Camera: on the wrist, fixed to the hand. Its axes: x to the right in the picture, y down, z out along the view.
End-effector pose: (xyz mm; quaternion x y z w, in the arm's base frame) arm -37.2 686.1 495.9 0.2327 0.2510 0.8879 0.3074
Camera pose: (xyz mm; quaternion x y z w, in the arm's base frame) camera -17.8 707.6 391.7 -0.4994 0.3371 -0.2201 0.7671
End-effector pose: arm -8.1 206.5 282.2 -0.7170 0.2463 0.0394 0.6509
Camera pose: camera -13.5 157.8 378.6 0.2382 0.4825 0.8427 0.0153
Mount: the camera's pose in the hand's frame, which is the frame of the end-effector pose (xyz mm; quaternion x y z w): -26.4 -84.4 -62.3 0.0225 0.3033 -0.9526 0.0088
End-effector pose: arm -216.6 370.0 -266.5 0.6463 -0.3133 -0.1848 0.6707
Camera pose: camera -181.7 425.9 -352.3 -0.3753 -0.8122 0.4375 0.0897
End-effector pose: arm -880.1 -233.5 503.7 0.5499 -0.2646 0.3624 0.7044
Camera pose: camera -829.8 -190.3 418.2 0.1628 0.7433 -0.4951 0.4193
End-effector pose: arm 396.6 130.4 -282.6 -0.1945 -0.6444 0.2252 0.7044
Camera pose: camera 462.4 47.0 -262.5 0.5597 0.0278 -0.7135 0.4205
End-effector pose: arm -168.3 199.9 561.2 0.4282 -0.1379 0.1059 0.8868
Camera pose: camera -157.7 195.6 453.6 0.1230 0.6780 -0.7109 0.1409
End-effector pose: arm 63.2 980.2 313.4 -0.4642 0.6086 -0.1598 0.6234
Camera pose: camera 32.1 932.7 405.5 0.5213 0.2514 0.7497 0.3209
